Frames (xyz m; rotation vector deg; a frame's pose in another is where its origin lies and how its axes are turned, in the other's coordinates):
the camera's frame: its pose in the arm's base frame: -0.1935 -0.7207 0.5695 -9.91 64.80 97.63
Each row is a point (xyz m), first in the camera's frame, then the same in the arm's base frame.
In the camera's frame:
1: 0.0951 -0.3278 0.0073
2: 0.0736 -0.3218 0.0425
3: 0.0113 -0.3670 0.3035
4: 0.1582 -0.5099 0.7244
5: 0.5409 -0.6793 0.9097
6: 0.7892 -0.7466 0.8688
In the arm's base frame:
1: 0.0297 -0.6456 0.3224
2: 0.0482 -0.6338 0.3578
3: 0.2135 -0.4804 0.5101
4: 0.4243 -0.0664 0.5678
5: 0.4586 0.3303 0.3421
6: 0.3845 0.4669 0.1330

